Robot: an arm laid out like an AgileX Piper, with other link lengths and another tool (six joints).
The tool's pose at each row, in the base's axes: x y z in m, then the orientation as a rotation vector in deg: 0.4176 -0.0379 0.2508 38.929 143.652 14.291; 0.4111 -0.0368 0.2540 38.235 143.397 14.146; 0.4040 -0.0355 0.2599 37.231 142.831 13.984; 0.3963 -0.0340 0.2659 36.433 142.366 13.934; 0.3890 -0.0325 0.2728 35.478 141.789 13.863; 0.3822 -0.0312 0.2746 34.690 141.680 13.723; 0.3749 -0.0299 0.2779 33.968 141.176 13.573; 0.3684 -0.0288 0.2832 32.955 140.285 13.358
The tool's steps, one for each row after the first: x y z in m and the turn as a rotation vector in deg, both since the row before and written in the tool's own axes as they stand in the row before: 0.0039 -0.0008 -0.0061 -0.145 -0.368 -0.491; 0.0032 0.0000 -0.0087 -0.293 -0.702 -0.682; 0.0036 0.0000 -0.0092 -0.290 -0.550 -0.527; 0.0028 0.0005 -0.0097 -0.345 -0.676 -0.634; 0.0047 -0.0009 -0.0053 -0.137 -0.227 -0.580; 0.0043 -0.0006 -0.0068 -0.210 -0.595 -0.498; 0.0026 0.0002 -0.0081 -0.337 -1.007 -0.686
